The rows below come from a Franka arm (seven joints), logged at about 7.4 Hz.
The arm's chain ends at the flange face. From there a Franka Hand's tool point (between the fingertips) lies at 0.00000 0.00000 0.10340 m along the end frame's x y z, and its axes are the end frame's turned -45 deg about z.
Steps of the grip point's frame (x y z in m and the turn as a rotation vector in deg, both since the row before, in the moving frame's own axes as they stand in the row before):
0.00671 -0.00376 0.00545 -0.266 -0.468 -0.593
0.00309 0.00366 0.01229 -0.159 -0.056 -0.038
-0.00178 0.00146 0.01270 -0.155 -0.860 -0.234
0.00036 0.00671 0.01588 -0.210 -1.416 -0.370
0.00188 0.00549 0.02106 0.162 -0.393 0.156
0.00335 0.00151 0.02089 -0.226 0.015 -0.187
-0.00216 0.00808 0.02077 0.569 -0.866 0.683
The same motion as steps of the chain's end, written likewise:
0.00234 -0.00834 0.00545 -0.519 -0.143 -0.593
0.00464 0.00013 0.01229 -0.152 0.073 -0.038
0.00067 0.00099 0.01271 -0.718 -0.499 -0.234
0.00653 0.00241 0.01591 -1.150 -0.853 -0.370
0.00592 0.00226 0.02106 -0.163 -0.392 0.156
0.00313 -0.00157 0.02089 -0.149 0.170 -0.187
0.00602 0.00687 0.02079 -0.210 -1.015 0.683

